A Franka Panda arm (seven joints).
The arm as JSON. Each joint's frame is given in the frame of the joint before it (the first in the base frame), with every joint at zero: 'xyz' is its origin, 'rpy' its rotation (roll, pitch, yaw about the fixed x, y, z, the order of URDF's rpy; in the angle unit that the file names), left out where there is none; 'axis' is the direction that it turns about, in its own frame. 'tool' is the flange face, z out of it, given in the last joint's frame.
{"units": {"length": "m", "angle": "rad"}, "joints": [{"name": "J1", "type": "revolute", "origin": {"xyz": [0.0, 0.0, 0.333]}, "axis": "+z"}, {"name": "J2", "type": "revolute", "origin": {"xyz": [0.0, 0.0, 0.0], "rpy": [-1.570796, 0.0, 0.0]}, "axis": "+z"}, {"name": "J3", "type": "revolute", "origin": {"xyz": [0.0, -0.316, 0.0], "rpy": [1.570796, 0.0, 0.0]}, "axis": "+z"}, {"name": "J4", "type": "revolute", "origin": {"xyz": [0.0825, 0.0, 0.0], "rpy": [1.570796, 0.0, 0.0]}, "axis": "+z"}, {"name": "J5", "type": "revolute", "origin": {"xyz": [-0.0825, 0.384, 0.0], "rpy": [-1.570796, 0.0, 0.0]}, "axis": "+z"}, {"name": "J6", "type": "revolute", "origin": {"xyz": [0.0, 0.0, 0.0], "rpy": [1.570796, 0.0, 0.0]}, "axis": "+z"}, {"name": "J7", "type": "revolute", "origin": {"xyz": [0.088, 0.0, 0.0], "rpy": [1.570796, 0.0, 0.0]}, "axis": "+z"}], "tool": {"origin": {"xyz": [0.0, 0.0, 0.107]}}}
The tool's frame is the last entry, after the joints.
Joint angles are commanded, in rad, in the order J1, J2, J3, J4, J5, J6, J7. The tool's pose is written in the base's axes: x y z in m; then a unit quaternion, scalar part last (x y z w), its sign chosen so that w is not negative. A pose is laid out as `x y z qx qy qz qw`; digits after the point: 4 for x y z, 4 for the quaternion.
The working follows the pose.
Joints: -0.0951 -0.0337 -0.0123 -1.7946 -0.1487 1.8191 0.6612
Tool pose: 0.5542 -0.0721 0.5592 0.9302 -0.3587 0.0477 0.0616
Where each joint sits with the arm in this pose, in the base's axes (m; each line is computed from the numbers above, not from the rounded line before):
J1: 0.0000 0.0000 0.3330
J2: 0.0000 0.0000 0.3330
J3: -0.0106 0.0010 0.6488
J4: 0.0714 -0.0078 0.6516
J5: 0.4618 -0.0499 0.6601
J6: 0.4618 -0.0499 0.6601
J7: 0.5494 -0.0561 0.6649
the tool: 0.5542 -0.0721 0.5592

